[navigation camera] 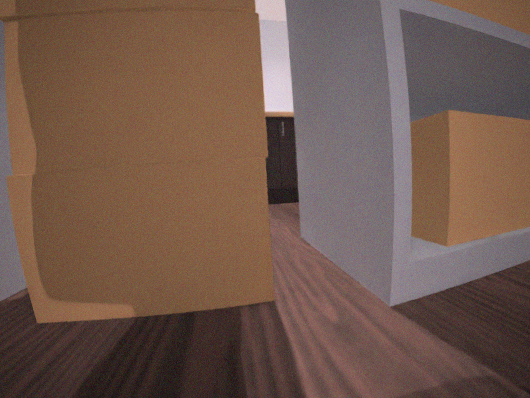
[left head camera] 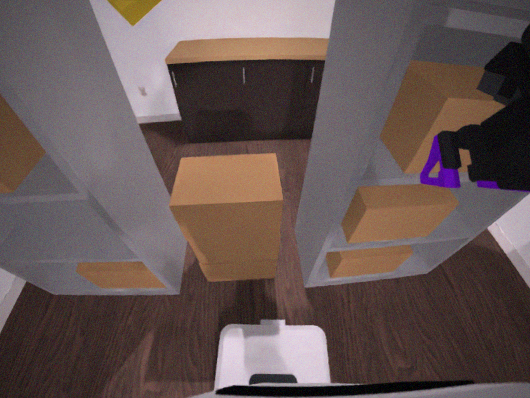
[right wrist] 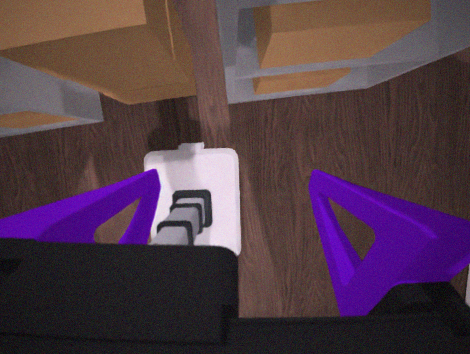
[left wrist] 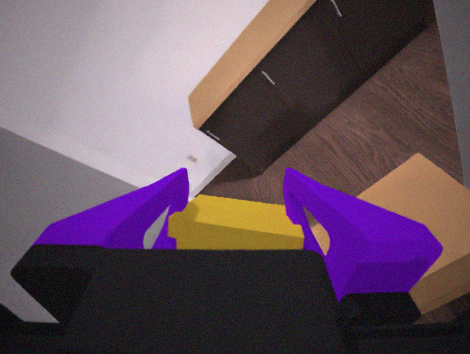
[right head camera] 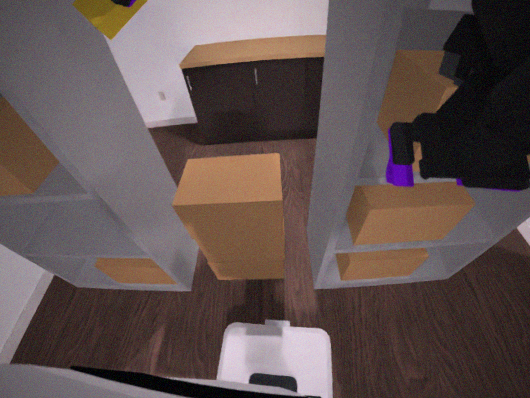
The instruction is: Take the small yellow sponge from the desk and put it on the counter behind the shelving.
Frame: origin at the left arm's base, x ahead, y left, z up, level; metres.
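Seen in the pictures: left gripper, fingertip midpoint: (left wrist: pixel 236 177); right gripper, fingertip midpoint: (left head camera: pixel 450 180) (right wrist: pixel 234 178) (right head camera: pixel 422 178).
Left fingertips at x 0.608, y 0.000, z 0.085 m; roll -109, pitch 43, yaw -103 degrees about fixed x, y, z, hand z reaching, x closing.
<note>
A point is followed by its place in that frame.
The yellow sponge (left head camera: pixel 134 9) @[x 0.529, y 0.040, z 0.026 m] (right head camera: pixel 107 19) @[x 0.525, y 0.034, z 0.035 m] (left wrist: pixel 235 220) @[x 0.579, y 0.003, z 0.089 m] is held between the purple fingers of my left gripper (left wrist: pixel 236 177) @[x 0.608, y 0.000, z 0.085 m], which is shut on it. My right gripper (right wrist: pixel 234 178) @[x 0.325, y -0.454, z -0.145 m] is open and empty; part of it also shows at the right of both head views. The counter (left head camera: pixel 250 50) @[x 2.247, y -0.014, z -0.500 m] (right head camera: pixel 255 50) @[x 2.274, y 0.047, z -0.500 m] (left wrist: pixel 240 65) @[x 2.219, y 0.131, z -0.500 m] (navigation camera: pixel 280 114) @[x 2.165, y -0.544, z -0.527 m], with a wooden top and dark cabinet doors, stands at the back against the white wall, beyond the shelving. Its right end is hidden by the shelf unit in the head views. The desk does not show.
A tall stack of brown boxes (left head camera: pixel 235 225) @[x 0.645, y -0.046, z -0.755 m] (right head camera: pixel 240 225) @[x 0.646, y -0.057, z -0.759 m] (navigation camera: pixel 145 165) @[x 0.645, y -0.044, z -1.143 m] stands between the left grey shelf unit (left head camera: pixel 135 175) @[x 0.776, y 0.396, z -0.588 m] and the right grey shelf unit (left head camera: pixel 322 150) @[x 0.879, y -0.413, z -0.521 m] (right head camera: pixel 330 150) @[x 0.797, y -0.420, z -0.465 m] (navigation camera: pixel 340 125) @[x 0.743, y -0.425, z -1.065 m]. A narrow floor gap runs between the stack and the right unit. Boxes lie on the shelves.
</note>
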